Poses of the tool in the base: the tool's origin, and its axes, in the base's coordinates. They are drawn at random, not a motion.
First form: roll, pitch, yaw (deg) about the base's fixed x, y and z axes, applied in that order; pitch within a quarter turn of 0, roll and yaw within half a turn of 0; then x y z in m.
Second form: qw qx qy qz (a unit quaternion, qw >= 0); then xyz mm. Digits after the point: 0 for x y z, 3 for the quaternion.
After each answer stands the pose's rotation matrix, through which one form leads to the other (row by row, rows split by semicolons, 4 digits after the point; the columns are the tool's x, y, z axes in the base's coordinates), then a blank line. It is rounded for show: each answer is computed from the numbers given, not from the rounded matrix.
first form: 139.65 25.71 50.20 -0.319 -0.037 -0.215
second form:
0.393 0.796 0.458 -0.046 -319 -37 -215
0.5767 0.7653 0.2858; 0.6922 -0.2720 -0.6684; -0.4338 0.5834 -0.6867

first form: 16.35 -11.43 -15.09 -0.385 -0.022 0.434
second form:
0.978 0.127 -0.116 -0.115 -385 -22 434
0.9464 0.1959 -0.2569; -0.2552 0.9410 -0.2223; 0.1982 0.2759 0.9405

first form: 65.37 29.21 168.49 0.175 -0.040 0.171
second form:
0.217 -0.159 0.541 0.797 175 -40 171
-0.8553 -0.5178 -0.0179; 0.1742 -0.3199 0.9313; -0.4880 0.7934 0.3638

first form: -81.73 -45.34 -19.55 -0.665 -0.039 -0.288
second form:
0.645 -0.644 -0.185 -0.367 -665 -39 -288
0.6624 0.7114 0.2347; -0.2352 -0.1000 0.9668; 0.7113 -0.6956 0.1011

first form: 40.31 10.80 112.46 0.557 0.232 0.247
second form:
0.546 0.117 0.334 0.759 557 232 247
-0.3753 -0.7510 0.5433; 0.9078 -0.1793 0.3792; -0.1874 0.6355 0.7490

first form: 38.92 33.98 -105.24 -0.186 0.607 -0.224
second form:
0.470 0.412 -0.086 -0.776 -186 607 -224
-0.2180 0.6584 -0.7204; -0.8001 -0.5433 -0.2544; -0.5589 0.5210 0.6452

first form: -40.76 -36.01 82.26 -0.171 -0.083 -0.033
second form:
0.742 -0.059 -0.436 0.505 -171 -83 -33
0.1089 -0.6989 -0.7069; 0.8015 0.4824 -0.3533; 0.5879 -0.5281 0.6127

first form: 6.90 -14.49 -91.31 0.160 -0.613 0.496
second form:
0.698 -0.048 -0.131 -0.703 160 -613 496
-0.0221 0.9932 -0.1144; -0.9679 0.0074 0.2511; 0.2502 0.1163 0.9612

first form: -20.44 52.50 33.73 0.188 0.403 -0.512
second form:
0.822 -0.279 0.370 0.331 188 403 -512
0.5063 -0.7507 0.4243; 0.3380 0.6255 0.7032; -0.7934 -0.2126 0.5704

